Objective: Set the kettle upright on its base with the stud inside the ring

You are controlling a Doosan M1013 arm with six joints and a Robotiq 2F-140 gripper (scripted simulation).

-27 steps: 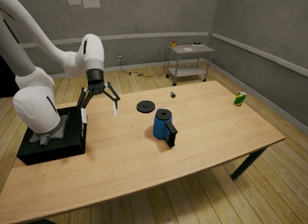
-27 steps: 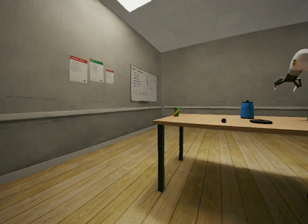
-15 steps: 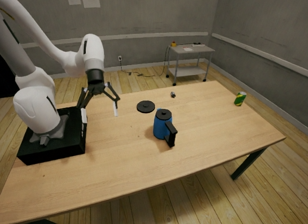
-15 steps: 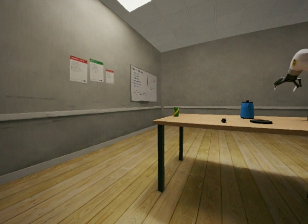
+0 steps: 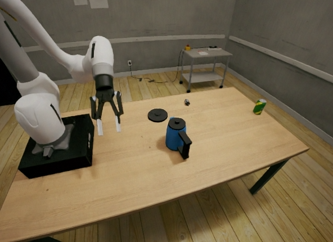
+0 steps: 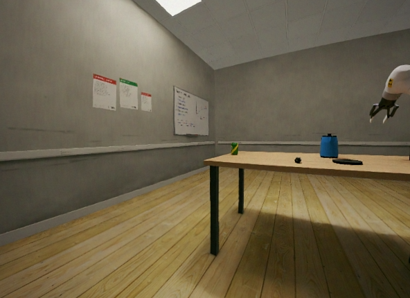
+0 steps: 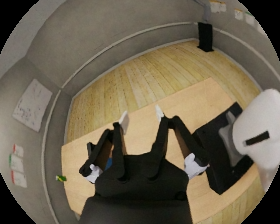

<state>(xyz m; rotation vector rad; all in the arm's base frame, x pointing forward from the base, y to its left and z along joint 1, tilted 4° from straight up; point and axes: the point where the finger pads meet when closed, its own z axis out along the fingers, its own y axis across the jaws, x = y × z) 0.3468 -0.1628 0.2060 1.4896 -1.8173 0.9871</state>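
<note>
The blue kettle is 340 mm ahead of my hand, 50 mm to the left of it and 200 mm below it. Also, from my hand: black round base 280 mm ahead, 380 mm to the left, 290 mm below.
</note>
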